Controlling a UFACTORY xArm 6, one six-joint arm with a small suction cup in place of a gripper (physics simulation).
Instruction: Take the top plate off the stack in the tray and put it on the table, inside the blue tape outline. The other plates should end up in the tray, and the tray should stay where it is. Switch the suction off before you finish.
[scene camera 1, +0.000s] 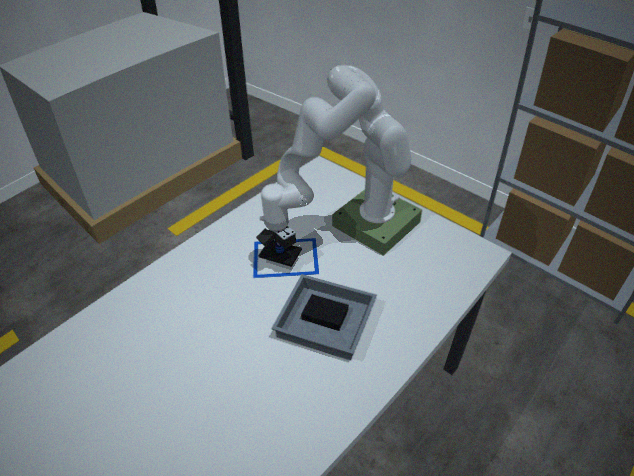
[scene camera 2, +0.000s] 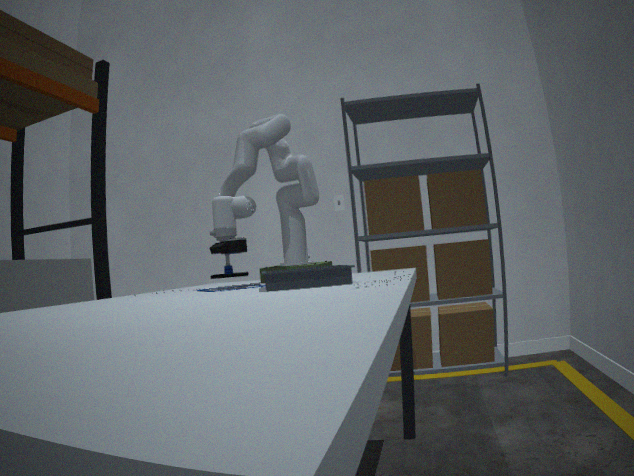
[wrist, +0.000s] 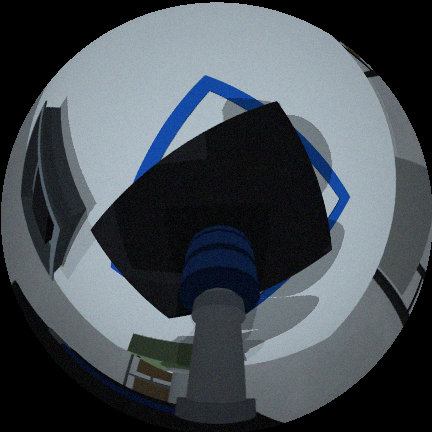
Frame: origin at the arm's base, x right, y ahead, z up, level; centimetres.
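Seen in the pictures: end effector, tool point: (scene camera 1: 280, 252) (scene camera 2: 229, 277) (wrist: 219, 243); arm's base, origin of the base link: (scene camera 1: 377, 211) (scene camera 2: 296, 264).
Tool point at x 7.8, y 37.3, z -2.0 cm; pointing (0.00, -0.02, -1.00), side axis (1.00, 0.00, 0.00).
Note:
Pixels of each thing's middle, then the offset from my tool point to it. "pt": a spot on its surface instead. Level surfaces: height alone.
- dark top plate, body centre: (wrist: 205, 242) (scene camera 2: 230, 275) (scene camera 1: 280, 252) dz +0.6, dx -0.6, dy +0.4 cm
- blue tape outline, surface spot: (wrist: 171, 125) pt dz -3.8, dx -3.1, dy +7.2 cm
- grey tray, body centre: (wrist: 37, 199) (scene camera 2: 305, 277) (scene camera 1: 325, 316) dz -1.4, dx -29.4, dy +5.3 cm
- table, its level: dz -3.9 cm
The suction cup (scene camera 1: 279, 250) (scene camera 2: 228, 272) (wrist: 218, 250) is blue and holds the dark top plate (scene camera 1: 289, 256) (scene camera 2: 240, 274) (wrist: 240, 165) flat beneath it. The plate hangs low, with a small gap above the table in scene camera 2. In scene camera 1 it appears over the left part of the blue tape outline (scene camera 1: 286, 275) (scene camera 2: 209, 290) (wrist: 171, 125); in the wrist view it hides part of that outline. The other dark plates (scene camera 1: 325, 311) (wrist: 42, 205) lie as a stack in the grey tray (scene camera 1: 312, 343) (scene camera 2: 307, 277) (wrist: 62, 200); their number cannot be told.
The green base block (scene camera 1: 384, 238) (wrist: 160, 347) under the arm stands behind the outline and tray. A shelf rack (scene camera 2: 417, 232) with cartons is beyond the table (scene camera 1: 153, 358) (scene camera 2: 204, 358). A large grey box (scene camera 1: 143, 128) on a wooden pallet stands off the left side.

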